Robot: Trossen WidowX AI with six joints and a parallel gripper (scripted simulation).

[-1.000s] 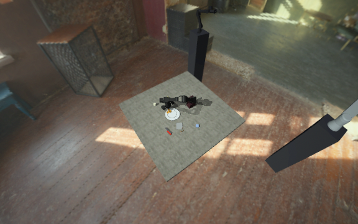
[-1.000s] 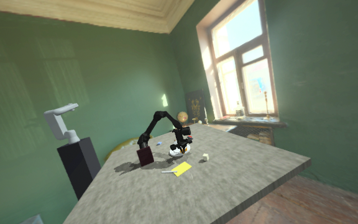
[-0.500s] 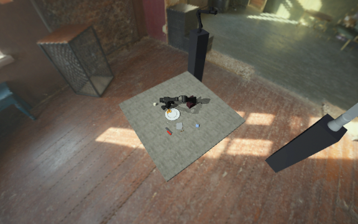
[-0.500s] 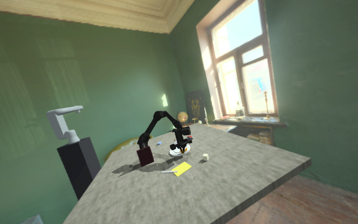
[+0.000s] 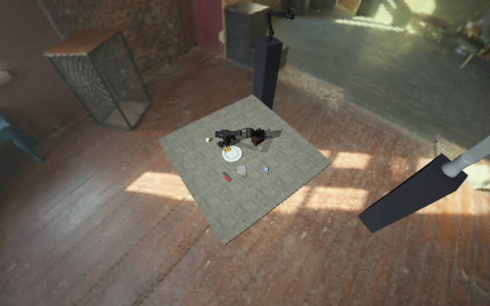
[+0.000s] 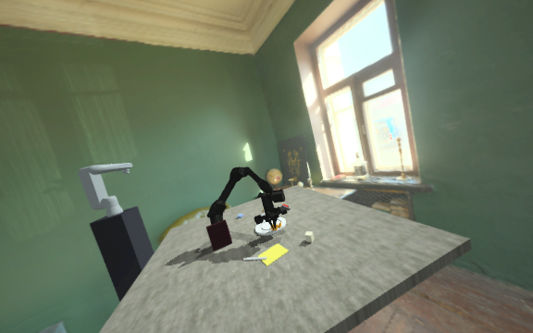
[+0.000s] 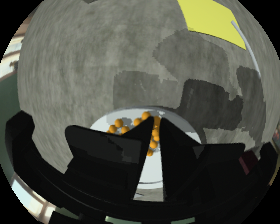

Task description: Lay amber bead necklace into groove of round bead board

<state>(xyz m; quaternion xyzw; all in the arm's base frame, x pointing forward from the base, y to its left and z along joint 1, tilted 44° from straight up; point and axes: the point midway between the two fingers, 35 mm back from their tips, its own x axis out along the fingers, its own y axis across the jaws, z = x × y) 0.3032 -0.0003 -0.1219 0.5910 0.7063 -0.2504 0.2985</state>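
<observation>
My gripper tip is now 90 mm to the right of the board, 20 mm above it and 10 mm past it. From my gripper tip the other things lie so: white stick 160 mm to the right, 140 mm behind, 20 mm below; then small white cube 170 mm to the right, 140 mm ahead, 10 mm below; then yellow card 170 mm to the right, 50 mm behind, 20 mm below.
</observation>
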